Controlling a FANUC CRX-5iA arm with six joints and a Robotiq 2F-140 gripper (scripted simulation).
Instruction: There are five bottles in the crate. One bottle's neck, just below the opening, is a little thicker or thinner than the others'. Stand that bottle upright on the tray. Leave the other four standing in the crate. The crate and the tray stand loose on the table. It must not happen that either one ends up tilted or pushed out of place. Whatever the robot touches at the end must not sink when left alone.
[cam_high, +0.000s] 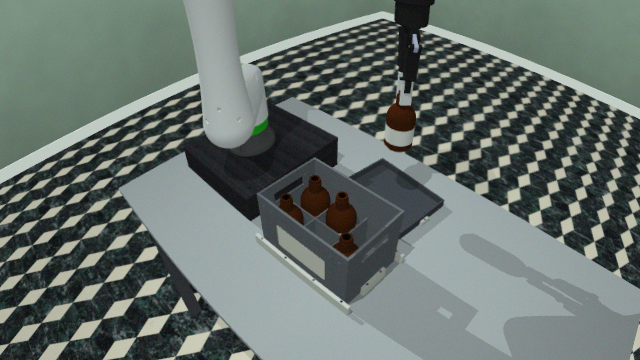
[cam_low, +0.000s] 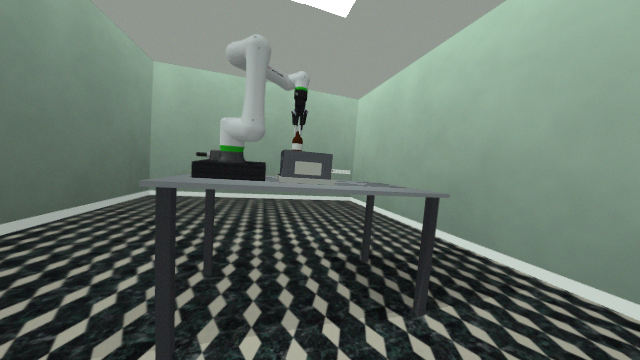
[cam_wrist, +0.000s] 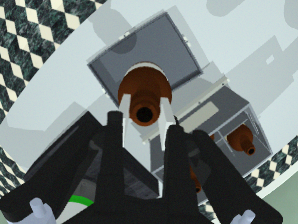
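Now: the brown bottle 9 cm below my hand. Also, from my hand: glass bottle: 4 cm behind, 23 cm to the right, 26 cm below; then crate: 6 cm ahead, 26 cm to the right, 27 cm below; then dark grey tray: 34 cm below.
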